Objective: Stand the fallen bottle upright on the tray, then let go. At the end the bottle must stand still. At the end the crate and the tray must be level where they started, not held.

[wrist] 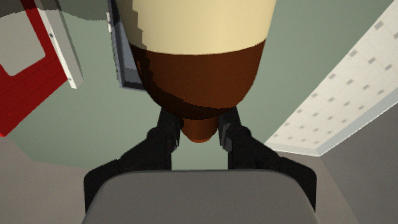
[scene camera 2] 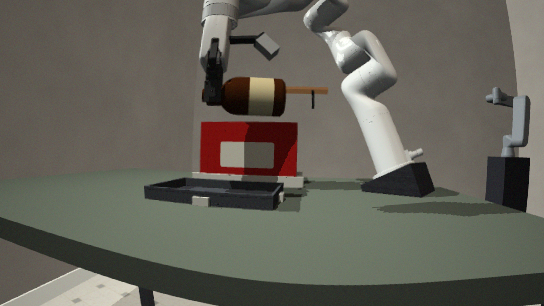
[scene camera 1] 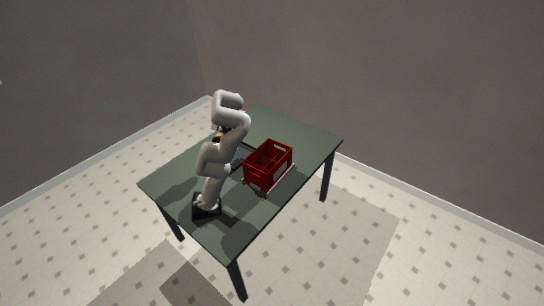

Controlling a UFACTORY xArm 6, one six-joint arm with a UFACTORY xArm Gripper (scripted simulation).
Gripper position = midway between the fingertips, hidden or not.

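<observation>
The gripper (scene camera 2: pixel 213 103) is visible, and the wrist view shows the gripper (wrist: pixel 198 102) as well. The scene also has a dark tray (scene camera 2: pixel 181 190), a red crate (scene camera 1: pixel 266 164) and a brown bottle (scene camera 2: pixel 251 96), and the wrist view gives another look at the bottle (wrist: pixel 197 67).
</observation>
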